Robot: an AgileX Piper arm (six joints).
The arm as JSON. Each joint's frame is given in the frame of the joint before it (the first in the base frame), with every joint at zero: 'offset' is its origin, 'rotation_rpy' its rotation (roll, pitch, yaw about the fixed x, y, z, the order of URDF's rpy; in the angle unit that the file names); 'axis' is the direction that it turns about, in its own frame. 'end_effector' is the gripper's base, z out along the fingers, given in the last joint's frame.
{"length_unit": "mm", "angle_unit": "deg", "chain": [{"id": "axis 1", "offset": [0.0, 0.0, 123.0], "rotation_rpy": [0.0, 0.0, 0.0], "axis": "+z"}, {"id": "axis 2", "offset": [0.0, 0.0, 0.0], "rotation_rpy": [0.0, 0.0, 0.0], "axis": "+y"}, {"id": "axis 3", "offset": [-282.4, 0.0, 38.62], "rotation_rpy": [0.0, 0.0, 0.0], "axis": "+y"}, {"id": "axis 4", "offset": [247.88, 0.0, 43.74], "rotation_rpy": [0.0, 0.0, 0.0], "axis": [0.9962, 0.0, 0.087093]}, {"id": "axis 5", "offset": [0.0, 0.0, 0.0], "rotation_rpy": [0.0, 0.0, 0.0], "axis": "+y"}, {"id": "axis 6", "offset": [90.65, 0.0, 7.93], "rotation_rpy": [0.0, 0.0, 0.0], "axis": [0.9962, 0.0, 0.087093]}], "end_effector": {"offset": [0.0, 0.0, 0.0], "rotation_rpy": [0.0, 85.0, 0.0]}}
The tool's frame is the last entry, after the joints.
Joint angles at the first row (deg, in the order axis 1, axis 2, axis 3, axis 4, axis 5, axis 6):
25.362 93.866 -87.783 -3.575 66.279 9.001
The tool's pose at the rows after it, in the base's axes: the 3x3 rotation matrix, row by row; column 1 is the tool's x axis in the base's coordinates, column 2 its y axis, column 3 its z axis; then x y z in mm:
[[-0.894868, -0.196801, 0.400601], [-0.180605, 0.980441, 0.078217], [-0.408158, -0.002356, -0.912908]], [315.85, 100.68, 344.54]
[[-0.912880, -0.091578, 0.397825], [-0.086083, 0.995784, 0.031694], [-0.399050, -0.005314, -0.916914]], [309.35, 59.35, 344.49]
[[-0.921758, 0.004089, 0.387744], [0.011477, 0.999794, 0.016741], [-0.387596, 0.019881, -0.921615]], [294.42, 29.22, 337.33]
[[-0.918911, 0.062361, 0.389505], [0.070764, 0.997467, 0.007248], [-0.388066, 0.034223, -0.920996]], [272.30, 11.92, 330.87]
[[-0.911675, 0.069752, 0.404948], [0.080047, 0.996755, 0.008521], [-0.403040, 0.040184, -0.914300]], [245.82, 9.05, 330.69]
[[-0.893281, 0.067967, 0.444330], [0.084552, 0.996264, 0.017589], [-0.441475, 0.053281, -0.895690]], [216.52, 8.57, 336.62]
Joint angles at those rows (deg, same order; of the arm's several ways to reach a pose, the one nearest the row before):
18.514 91.091 -86.326 -3.319 66.362 7.824
11.680 87.874 -82.718 -3.093 66.516 7.009
6.100 84.074 -77.099 -1.549 65.238 6.930
2.722 79.299 -70.890 -0.719 63.673 6.884
2.267 73.655 -65.705 -0.482 63.160 6.882
2.266 67.023 -61.585 0.001 63.160 6.881

